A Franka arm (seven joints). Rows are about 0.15 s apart.
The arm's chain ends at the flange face. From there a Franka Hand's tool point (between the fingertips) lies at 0.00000 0.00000 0.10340 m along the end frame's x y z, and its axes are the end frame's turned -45 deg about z.
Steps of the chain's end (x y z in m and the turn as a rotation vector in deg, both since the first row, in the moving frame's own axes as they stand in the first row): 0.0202 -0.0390 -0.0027 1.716 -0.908 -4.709; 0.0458 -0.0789 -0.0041 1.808 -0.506 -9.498; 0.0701 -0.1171 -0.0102 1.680 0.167 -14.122; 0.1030 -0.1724 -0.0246 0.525 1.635 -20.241; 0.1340 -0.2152 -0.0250 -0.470 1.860 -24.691
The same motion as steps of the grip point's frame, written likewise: 0.0428 -0.0167 -0.0028 1.855 0.571 -4.709; 0.0896 -0.0265 -0.0042 1.636 0.921 -9.498; 0.1345 -0.0354 -0.0102 1.070 1.306 -14.122; 0.1977 -0.0482 -0.0246 -0.785 1.527 -20.241; 0.2493 -0.0549 -0.0251 -1.648 0.983 -24.691
